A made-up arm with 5 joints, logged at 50 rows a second.
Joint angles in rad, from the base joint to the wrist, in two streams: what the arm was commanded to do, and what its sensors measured. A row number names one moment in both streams.
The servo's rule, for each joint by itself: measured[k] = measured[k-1] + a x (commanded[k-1-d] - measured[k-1]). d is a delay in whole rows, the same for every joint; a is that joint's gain. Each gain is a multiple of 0.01, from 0.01 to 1. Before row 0 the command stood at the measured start. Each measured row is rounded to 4 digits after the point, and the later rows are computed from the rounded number. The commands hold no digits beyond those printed.
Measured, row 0:
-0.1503, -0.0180, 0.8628, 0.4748, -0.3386
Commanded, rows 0 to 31:
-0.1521, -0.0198, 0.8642, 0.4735, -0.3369
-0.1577, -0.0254, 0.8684, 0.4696, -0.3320
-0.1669, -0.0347, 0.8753, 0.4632, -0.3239
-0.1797, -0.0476, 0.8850, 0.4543, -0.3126
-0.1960, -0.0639, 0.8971, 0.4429, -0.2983
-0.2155, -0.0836, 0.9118, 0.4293, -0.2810
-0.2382, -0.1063, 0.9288, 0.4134, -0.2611
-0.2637, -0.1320, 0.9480, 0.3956, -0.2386
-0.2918, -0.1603, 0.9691, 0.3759, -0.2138
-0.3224, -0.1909, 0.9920, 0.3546, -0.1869
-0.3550, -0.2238, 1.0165, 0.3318, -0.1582
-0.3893, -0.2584, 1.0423, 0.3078, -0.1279
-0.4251, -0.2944, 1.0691, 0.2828, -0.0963
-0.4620, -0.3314, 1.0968, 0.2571, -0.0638
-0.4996, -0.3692, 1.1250, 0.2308, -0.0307
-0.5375, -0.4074, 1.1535, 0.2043, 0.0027
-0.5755, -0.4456, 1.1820, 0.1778, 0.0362
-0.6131, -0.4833, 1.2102, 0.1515, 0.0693
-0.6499, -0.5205, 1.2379, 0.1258, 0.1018
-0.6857, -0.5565, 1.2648, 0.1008, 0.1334
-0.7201, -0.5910, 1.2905, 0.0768, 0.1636
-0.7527, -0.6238, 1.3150, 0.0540, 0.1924
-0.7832, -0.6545, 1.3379, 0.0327, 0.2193
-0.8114, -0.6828, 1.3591, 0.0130, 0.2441
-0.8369, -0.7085, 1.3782, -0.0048, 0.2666
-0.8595, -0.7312, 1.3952, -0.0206, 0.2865
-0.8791, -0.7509, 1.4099, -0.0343, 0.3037
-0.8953, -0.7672, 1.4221, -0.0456, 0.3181
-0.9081, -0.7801, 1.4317, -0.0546, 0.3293
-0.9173, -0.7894, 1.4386, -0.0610, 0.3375
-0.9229, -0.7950, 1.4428, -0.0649, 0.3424
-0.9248, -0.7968, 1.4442, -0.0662, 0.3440
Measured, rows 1 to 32:
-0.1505, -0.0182, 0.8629, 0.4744, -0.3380
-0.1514, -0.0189, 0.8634, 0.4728, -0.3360
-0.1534, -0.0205, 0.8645, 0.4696, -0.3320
-0.1568, -0.0232, 0.8663, 0.4646, -0.3256
-0.1619, -0.0273, 0.8691, 0.4574, -0.3166
-0.1689, -0.0329, 0.8729, 0.4481, -0.3049
-0.1779, -0.0402, 0.8779, 0.4366, -0.2904
-0.1891, -0.0494, 0.8842, 0.4231, -0.2733
-0.2025, -0.0605, 0.8918, 0.4075, -0.2537
-0.2181, -0.0735, 0.9008, 0.3900, -0.2317
-0.2359, -0.0885, 0.9112, 0.3708, -0.2074
-0.2558, -0.1055, 0.9230, 0.3500, -0.1812
-0.2778, -0.1244, 0.9361, 0.3278, -0.1532
-0.3017, -0.1451, 0.9506, 0.3045, -0.1237
-0.3274, -0.1675, 0.9663, 0.2802, -0.0930
-0.3547, -0.1915, 0.9831, 0.2552, -0.0614
-0.3834, -0.2169, 1.0010, 0.2297, -0.0292
-0.4133, -0.2435, 1.0198, 0.2039, 0.0033
-0.4441, -0.2712, 1.0394, 0.1781, 0.0358
-0.4755, -0.2997, 1.0597, 0.1526, 0.0680
-0.5073, -0.3288, 1.0805, 0.1276, 0.0995
-0.5392, -0.3583, 1.1016, 0.1033, 0.1302
-0.5709, -0.3879, 1.1229, 0.0800, 0.1596
-0.6022, -0.4174, 1.1442, 0.0579, 0.1875
-0.6327, -0.4465, 1.1653, 0.0372, 0.2136
-0.6622, -0.4750, 1.1860, 0.0181, 0.2377
-0.6904, -0.5026, 1.2062, 0.0008, 0.2595
-0.7170, -0.5291, 1.2256, -0.0145, 0.2788
-0.7418, -0.5542, 1.2441, -0.0277, 0.2955
-0.7646, -0.5777, 1.2616, -0.0387, 0.3094
-0.7852, -0.5994, 1.2779, -0.0473, 0.3203
-0.8033, -0.6191, 1.2929, -0.0535, 0.3281
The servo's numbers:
d 0
a 0.13 0.10 0.09 0.33 0.33

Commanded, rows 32 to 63:
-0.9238, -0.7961, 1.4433, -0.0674, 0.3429
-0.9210, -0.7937, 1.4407, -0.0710, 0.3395
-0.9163, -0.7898, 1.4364, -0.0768, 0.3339
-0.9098, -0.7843, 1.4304, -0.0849, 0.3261
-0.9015, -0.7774, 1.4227, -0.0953, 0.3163
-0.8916, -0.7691, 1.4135, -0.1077, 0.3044
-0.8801, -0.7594, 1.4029, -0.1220, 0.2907
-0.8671, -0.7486, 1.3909, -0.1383, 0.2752
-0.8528, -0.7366, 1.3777, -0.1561, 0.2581
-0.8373, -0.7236, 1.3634, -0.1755, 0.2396
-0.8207, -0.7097, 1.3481, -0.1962, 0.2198
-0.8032, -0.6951, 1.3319, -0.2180, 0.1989
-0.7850, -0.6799, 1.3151, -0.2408, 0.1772
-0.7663, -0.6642, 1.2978, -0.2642, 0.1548
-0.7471, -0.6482, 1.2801, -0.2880, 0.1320
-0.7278, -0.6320, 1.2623, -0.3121, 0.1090
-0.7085, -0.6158, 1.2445, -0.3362, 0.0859
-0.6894, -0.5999, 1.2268, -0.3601, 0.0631
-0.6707, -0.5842, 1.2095, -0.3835, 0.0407
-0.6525, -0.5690, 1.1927, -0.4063, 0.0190
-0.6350, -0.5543, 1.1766, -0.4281, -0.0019
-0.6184, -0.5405, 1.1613, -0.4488, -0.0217
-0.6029, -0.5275, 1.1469, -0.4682, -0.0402
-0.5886, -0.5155, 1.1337, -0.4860, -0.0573
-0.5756, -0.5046, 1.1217, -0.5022, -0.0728
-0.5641, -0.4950, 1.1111, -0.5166, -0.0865
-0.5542, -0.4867, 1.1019, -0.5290, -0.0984
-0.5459, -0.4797, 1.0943, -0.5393, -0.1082
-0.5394, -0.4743, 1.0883, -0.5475, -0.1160
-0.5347, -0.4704, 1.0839, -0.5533, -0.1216
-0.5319, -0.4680, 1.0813, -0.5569, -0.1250
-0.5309, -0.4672, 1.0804, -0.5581, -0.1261
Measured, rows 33 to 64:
-0.8190, -0.6368, 1.3064, -0.0581, 0.3330
-0.8323, -0.6525, 1.3185, -0.0624, 0.3351
-0.8432, -0.6662, 1.3291, -0.0672, 0.3347
-0.8519, -0.6780, 1.3382, -0.0730, 0.3319
-0.8583, -0.6879, 1.3458, -0.0804, 0.3268
-0.8626, -0.6960, 1.3519, -0.0894, 0.3194
-0.8649, -0.7023, 1.3565, -0.1002, 0.3099
-0.8652, -0.7069, 1.3596, -0.1128, 0.2984
-0.8636, -0.7099, 1.3612, -0.1271, 0.2851
-0.8602, -0.7113, 1.3614, -0.1431, 0.2701
-0.8551, -0.7111, 1.3602, -0.1606, 0.2535
-0.8484, -0.7095, 1.3577, -0.1795, 0.2355
-0.8402, -0.7065, 1.3539, -0.1997, 0.2163
-0.8306, -0.7023, 1.3489, -0.2210, 0.1960
-0.8197, -0.6969, 1.3427, -0.2431, 0.1749
-0.8078, -0.6904, 1.3355, -0.2659, 0.1532
-0.7949, -0.6829, 1.3273, -0.2891, 0.1310
-0.7812, -0.6746, 1.3183, -0.3125, 0.1086
-0.7668, -0.6656, 1.3085, -0.3359, 0.0862
-0.7519, -0.6559, 1.2981, -0.3591, 0.0640
-0.7367, -0.6457, 1.2872, -0.3819, 0.0423
-0.7213, -0.6352, 1.2759, -0.4040, 0.0212
-0.7059, -0.6244, 1.2643, -0.4252, 0.0009
-0.6907, -0.6135, 1.2525, -0.4453, -0.0183
-0.6757, -0.6026, 1.2407, -0.4641, -0.0363
-0.6612, -0.5918, 1.2290, -0.4814, -0.0529
-0.6473, -0.5813, 1.2176, -0.4971, -0.0679
-0.6341, -0.5711, 1.2065, -0.5110, -0.0812
-0.6218, -0.5614, 1.1959, -0.5230, -0.0927
-0.6105, -0.5523, 1.1858, -0.5330, -0.1022
-0.6003, -0.5439, 1.1764, -0.5409, -0.1097
-0.5913, -0.5362, 1.1678, -0.5466, -0.1151

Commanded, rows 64 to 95:
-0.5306, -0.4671, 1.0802, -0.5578, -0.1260
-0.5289, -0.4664, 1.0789, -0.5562, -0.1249
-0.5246, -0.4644, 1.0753, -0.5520, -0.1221
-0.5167, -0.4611, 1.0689, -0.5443, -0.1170
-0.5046, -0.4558, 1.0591, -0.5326, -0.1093
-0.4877, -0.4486, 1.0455, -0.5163, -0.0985
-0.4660, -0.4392, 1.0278, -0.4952, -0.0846
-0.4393, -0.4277, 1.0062, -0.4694, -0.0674
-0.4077, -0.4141, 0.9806, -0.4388, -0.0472
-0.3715, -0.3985, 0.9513, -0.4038, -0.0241
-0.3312, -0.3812, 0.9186, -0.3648, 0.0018
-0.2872, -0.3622, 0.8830, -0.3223, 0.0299
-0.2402, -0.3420, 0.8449, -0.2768, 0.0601
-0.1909, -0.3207, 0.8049, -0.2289, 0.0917
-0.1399, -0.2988, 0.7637, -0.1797, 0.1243
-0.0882, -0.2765, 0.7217, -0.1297, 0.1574
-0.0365, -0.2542, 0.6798, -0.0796, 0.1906
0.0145, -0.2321, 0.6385, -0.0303, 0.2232
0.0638, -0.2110, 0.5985, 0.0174, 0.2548
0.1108, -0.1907, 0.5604, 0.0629, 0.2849
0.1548, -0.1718, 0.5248, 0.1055, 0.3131
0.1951, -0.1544, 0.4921, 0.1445, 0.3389
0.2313, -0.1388, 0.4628, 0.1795, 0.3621
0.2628, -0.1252, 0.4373, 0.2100, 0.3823
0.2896, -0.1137, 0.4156, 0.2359, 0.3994
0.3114, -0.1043, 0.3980, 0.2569, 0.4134
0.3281, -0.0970, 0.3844, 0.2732, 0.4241
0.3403, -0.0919, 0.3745, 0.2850, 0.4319
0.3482, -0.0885, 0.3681, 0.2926, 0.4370
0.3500, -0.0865, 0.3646, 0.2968, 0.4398
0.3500, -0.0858, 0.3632, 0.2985, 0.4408
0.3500, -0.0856, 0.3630, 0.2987, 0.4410
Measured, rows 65 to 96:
-0.5834, -0.5293, 1.1599, -0.5503, -0.1187
-0.5763, -0.5230, 1.1526, -0.5522, -0.1207
-0.5696, -0.5171, 1.1456, -0.5521, -0.1212
-0.5627, -0.5115, 1.1387, -0.5495, -0.1198
-0.5551, -0.5059, 1.1315, -0.5439, -0.1163
-0.5463, -0.5002, 1.1238, -0.5348, -0.1104
-0.5359, -0.4941, 1.1152, -0.5217, -0.1019
-0.5233, -0.4875, 1.1054, -0.5044, -0.0905
-0.5083, -0.4802, 1.0942, -0.4828, -0.0762
-0.4905, -0.4720, 1.0813, -0.4567, -0.0590
-0.4698, -0.4629, 1.0667, -0.4264, -0.0389
-0.4461, -0.4528, 1.0502, -0.3920, -0.0162
-0.4193, -0.4417, 1.0317, -0.3540, 0.0090
-0.3896, -0.4296, 1.0113, -0.3127, 0.0363
-0.3571, -0.4165, 0.9890, -0.2688, 0.0653
-0.3221, -0.4025, 0.9649, -0.2229, 0.0957
-0.2850, -0.3877, 0.9392, -0.1756, 0.1270
-0.2461, -0.3721, 0.9121, -0.1277, 0.1587
-0.2058, -0.3560, 0.8839, -0.0798, 0.1904
-0.1646, -0.3395, 0.8548, -0.0327, 0.2216
-0.1231, -0.3227, 0.8251, 0.0129, 0.2518
-0.0817, -0.3059, 0.7951, 0.0563, 0.2805
-0.0410, -0.2892, 0.7652, 0.0970, 0.3074
-0.0015, -0.2728, 0.7357, 0.1343, 0.3321
0.0363, -0.2569, 0.7069, 0.1678, 0.3543
0.0721, -0.2416, 0.6791, 0.1972, 0.3738
0.1054, -0.2271, 0.6526, 0.2223, 0.3904
0.1359, -0.2136, 0.6276, 0.2430, 0.4041
0.1635, -0.2011, 0.6042, 0.2594, 0.4150
0.1877, -0.1896, 0.5826, 0.2717, 0.4232
0.2088, -0.1792, 0.5629, 0.2805, 0.4290
0.2272, -0.1698, 0.5449, 0.2865, 0.4330

